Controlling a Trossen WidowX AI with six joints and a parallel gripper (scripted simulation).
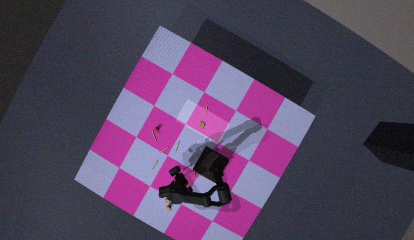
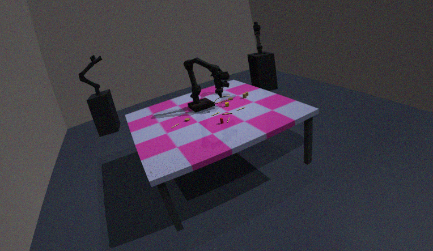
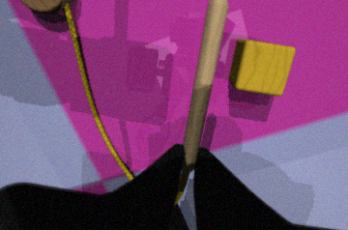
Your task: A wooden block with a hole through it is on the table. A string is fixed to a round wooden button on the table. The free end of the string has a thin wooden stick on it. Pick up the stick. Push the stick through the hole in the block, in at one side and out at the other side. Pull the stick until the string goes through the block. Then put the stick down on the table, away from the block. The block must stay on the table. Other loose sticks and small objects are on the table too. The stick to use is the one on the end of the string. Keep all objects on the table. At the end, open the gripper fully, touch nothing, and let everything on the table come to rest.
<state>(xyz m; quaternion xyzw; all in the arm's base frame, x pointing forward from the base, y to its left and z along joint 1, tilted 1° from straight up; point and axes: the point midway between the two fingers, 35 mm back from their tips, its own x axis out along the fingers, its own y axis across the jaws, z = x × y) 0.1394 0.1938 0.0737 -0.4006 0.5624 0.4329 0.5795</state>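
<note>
The yellow wooden block is 6 cm below my gripper tip, 5 cm ahead of it and 3 cm to the left of it. The rest, counted from my gripper tip: round wooden button (11 cm to the left, 8 cm behind, 6 cm below); then red object (34 cm ahead, 11 cm to the right, 5 cm below); then thin wooden stick (1 cm to the left).
</note>
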